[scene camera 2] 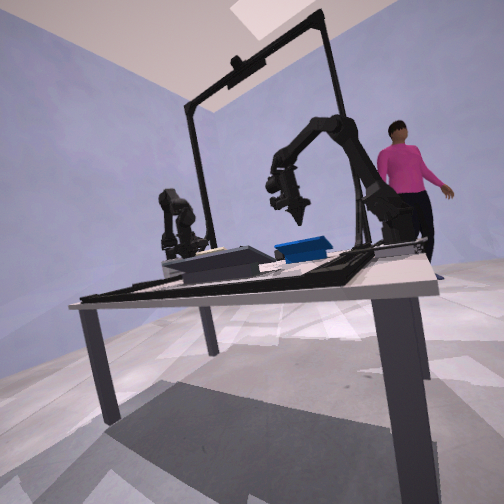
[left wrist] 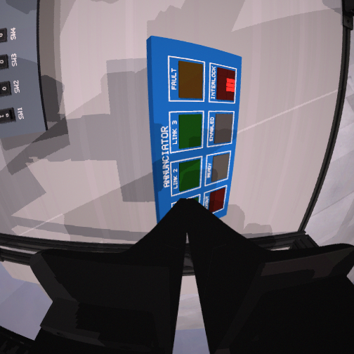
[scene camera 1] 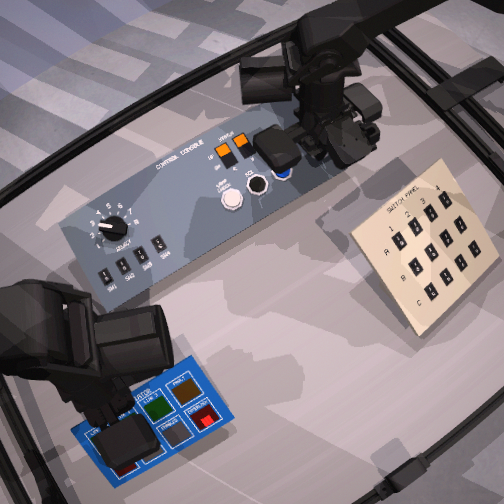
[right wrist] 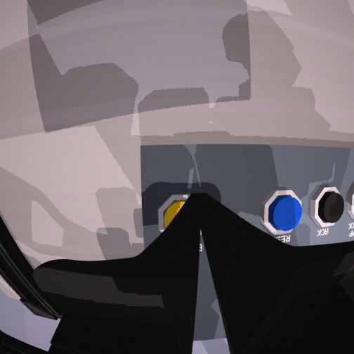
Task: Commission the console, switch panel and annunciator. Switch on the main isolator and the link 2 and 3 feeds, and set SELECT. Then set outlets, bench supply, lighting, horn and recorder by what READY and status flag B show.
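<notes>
The grey console (scene camera 1: 190,220) (scene camera 2: 225,260) has a SELECT knob (scene camera 1: 114,228) pointing near 3, four small switches, and two status flags (scene camera 1: 223,150) (scene camera 1: 240,140) with orange upper halves. The beige switch panel (scene camera 1: 370,235) carries three rows of switches, their settings too small to tell. On the blue annunciator (scene camera 1: 195,365) (scene camera 2: 305,250) (left wrist: 160,90), READY (left wrist: 220,167) is grey and INTERLOCK (left wrist: 230,85) shows a bright red patch. My left gripper (scene camera 2: 299,223) (left wrist: 186,204) is shut and empty above the annunciator. My right gripper (right wrist: 197,199) is shut and empty, over the console's yellow button (right wrist: 173,215), partly hiding it.
The blue reset button (scene camera 1: 283,174) (right wrist: 285,212), black ACK button (scene camera 1: 257,185) (right wrist: 330,207) and white lamp check button (scene camera 1: 232,199) line the console's lower edge. Black frame rails (scene camera 2: 320,277) border the table. A person in pink (scene camera 2: 404,167) stands behind the table in scene camera 2.
</notes>
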